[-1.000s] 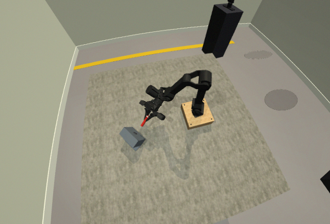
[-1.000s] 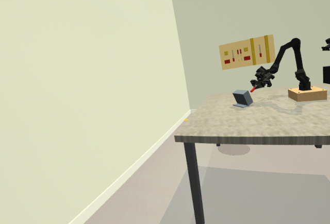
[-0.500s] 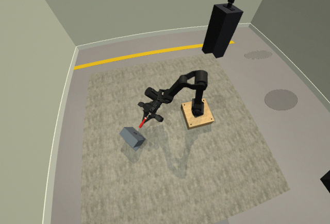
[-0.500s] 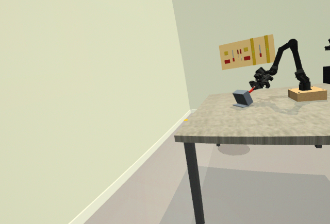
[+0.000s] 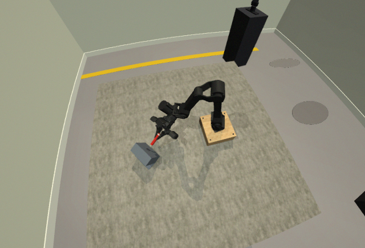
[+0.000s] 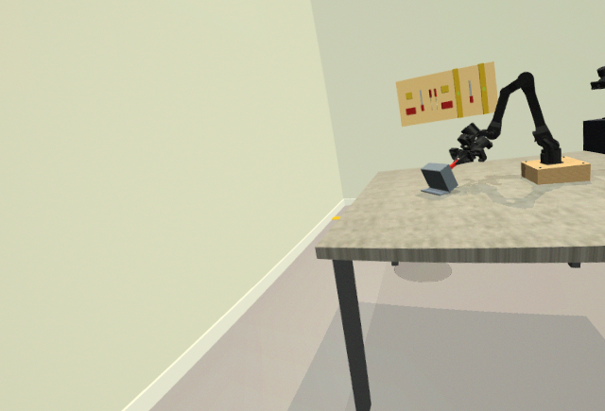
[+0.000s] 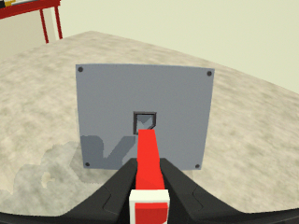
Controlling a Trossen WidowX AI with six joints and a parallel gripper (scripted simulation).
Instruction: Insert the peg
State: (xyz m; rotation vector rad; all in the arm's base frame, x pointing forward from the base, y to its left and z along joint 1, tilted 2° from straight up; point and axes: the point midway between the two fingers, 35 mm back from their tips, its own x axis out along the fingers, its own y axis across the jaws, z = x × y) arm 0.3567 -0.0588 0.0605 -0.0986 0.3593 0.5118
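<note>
Now: the grey sloped panel 80 mm ahead of my gripper tip, 50 mm to the left of it and 40 mm below it. Round my gripper tip: red peg: 10 mm behind, 10 mm to the right, 10 mm above.
</note>
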